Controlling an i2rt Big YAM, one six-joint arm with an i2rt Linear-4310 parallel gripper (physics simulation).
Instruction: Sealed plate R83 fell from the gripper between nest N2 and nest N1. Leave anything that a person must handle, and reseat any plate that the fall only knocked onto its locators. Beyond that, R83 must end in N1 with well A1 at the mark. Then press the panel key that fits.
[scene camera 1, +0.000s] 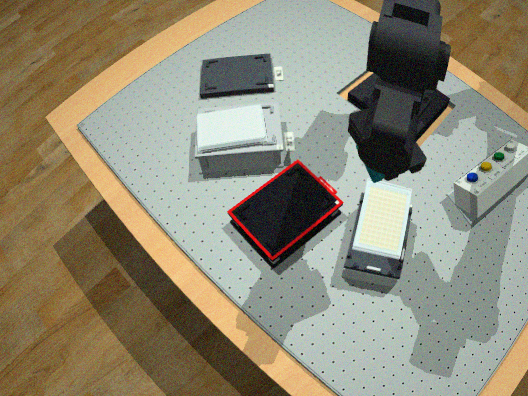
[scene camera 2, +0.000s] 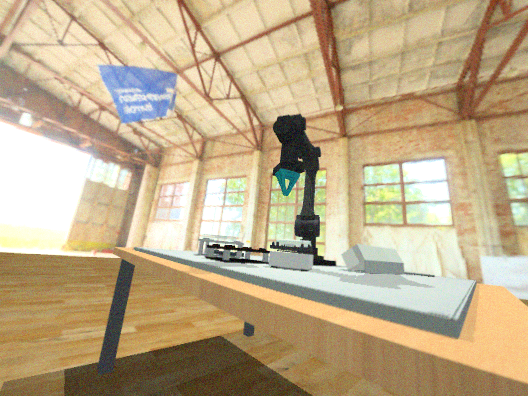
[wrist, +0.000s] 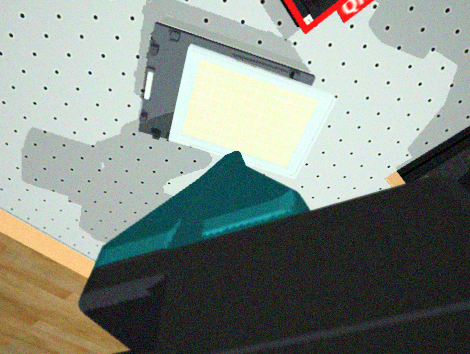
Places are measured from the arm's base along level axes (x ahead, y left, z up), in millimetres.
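Pixels of known places: gripper, fingertip midpoint: (scene camera 1: 376, 180) (scene camera 2: 285, 195) (wrist: 237, 164).
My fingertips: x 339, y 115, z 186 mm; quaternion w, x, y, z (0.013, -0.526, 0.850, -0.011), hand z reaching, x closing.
Note:
Ahead of a thing's pixels: the offset from my fingertips to its top centre. "pt": to the spot under its first point.
My gripper (scene camera 1: 376, 178) (scene camera 2: 286, 194) (wrist: 237, 164) is shut and empty, its teal fingers high above the table. Below it, a pale plate with yellowish wells @(125 mm down, 32 mm back, 20 mm left) (scene camera 1: 384, 220) (wrist: 247, 115) lies askew on a dark nest @(pt 144 mm down, 64 mm ahead, 34 mm left) (scene camera 1: 356, 265) (wrist: 165, 85), overhanging it. A white plate @(127 mm down, 3 mm back, 309 mm right) (scene camera 1: 230, 127) lies on a light grey raised nest @(pt 202 mm down, 14 mm ahead, 275 mm right) (scene camera 1: 240, 162) at the left, shifted toward its left side and seemingly uneven. Behind it stands a dark bare nest @(184 mm down, 157 mm back, 452 mm right) (scene camera 1: 237, 75). Tag lettering is too blurred to read surely, and which plate is R83 cannot be told. The key panel @(123 mm down, 294 mm back, 163 mm left) (scene camera 1: 472, 202) has blue, yellow, green and whitish keys.
A black tray with a red rim @(161 mm down, 47 mm ahead, 132 mm right) (scene camera 1: 285, 210) (wrist: 306, 29) and a red tag stands between the two plate-bearing nests. The panel also shows as a grey block @(pt 167 mm down, 254 mm back, 195 mm left) (scene camera 2: 380, 260) in scene camera 2. The wooden table edge (scene camera 1: 185, 270) runs along the left.

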